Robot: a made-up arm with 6 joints.
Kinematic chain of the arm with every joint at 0, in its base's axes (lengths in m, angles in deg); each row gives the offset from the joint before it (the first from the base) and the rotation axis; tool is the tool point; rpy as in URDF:
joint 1: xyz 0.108 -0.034 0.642 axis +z
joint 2: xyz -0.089 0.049 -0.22 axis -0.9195 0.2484 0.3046
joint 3: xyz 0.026 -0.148 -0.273 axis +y
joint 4: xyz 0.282 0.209 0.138 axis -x
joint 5: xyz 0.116 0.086 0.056 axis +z
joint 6: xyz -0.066 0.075 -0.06 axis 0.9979 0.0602 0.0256
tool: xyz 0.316 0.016 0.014 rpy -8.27 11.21 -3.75
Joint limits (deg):
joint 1: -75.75..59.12
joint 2: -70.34..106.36
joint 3: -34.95..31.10
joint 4: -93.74..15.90
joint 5: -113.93..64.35
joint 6: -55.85..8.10
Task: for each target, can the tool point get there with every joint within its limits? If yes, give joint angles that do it. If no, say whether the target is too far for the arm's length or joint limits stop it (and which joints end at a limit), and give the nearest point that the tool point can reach.
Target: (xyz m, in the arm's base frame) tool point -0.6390 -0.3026 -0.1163
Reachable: no: joint limits stop it (at a limit: joint 1, joint 2, joint 3, joint 4, joint 6) | nearest point -0.3473 -0.3079 -0.0928 | short by 0.293 m
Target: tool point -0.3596 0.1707 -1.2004
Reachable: no: too far | nearest point 0.0950 0.2181 -0.2759 | short by 1.031 m
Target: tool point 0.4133 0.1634 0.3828
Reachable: yes | joints 9.54 64.03 -26.86 0.21 -85.40 -24.70
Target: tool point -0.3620 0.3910 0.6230
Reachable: no: joint limits stop it (at a limit: joint 1, joint 3, joint 6) | nearest point -0.2356 0.3229 0.5598 | short by 0.157 m
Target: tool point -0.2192 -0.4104 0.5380
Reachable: no: joint limits stop it (at a limit: joint 1, joint 2, joint 4) | nearest point -0.1808 -0.3999 0.5764 | short by 0.055 m
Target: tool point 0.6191 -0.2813 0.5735
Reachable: yes | joints -17.43 -39.76 2.72 -82.01 7.76 -50.67
